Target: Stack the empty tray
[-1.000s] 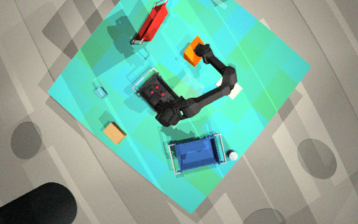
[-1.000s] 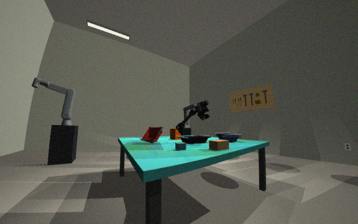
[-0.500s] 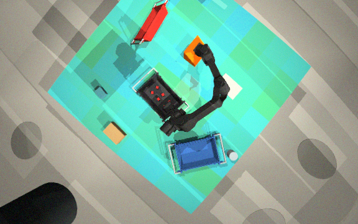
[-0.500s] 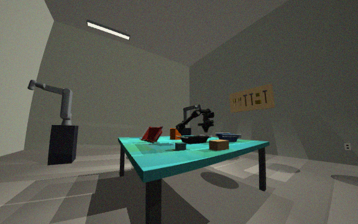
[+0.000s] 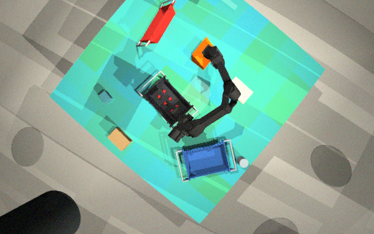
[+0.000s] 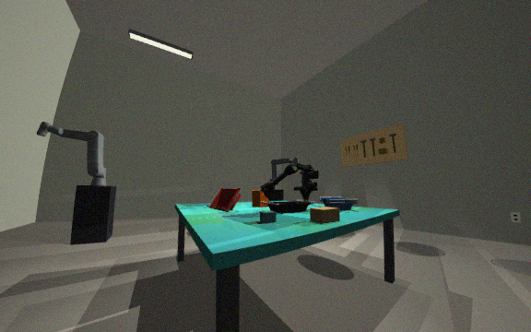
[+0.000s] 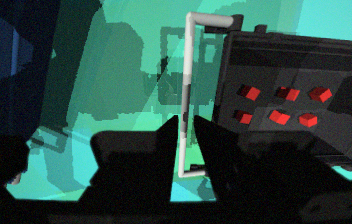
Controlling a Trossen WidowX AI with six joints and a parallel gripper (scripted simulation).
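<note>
Right now my gripper tip is 50 cm to the left of the red tray, 36 cm past it and 1 cm below it. Also, from my gripper tip: cream flat piece 35 cm behind, 15 cm to the left, 7 cm below; tan box 33 cm ahead, 26 cm to the right, 4 cm below; blue cube 49 cm to the right, 18 cm ahead, 5 cm below.
</note>
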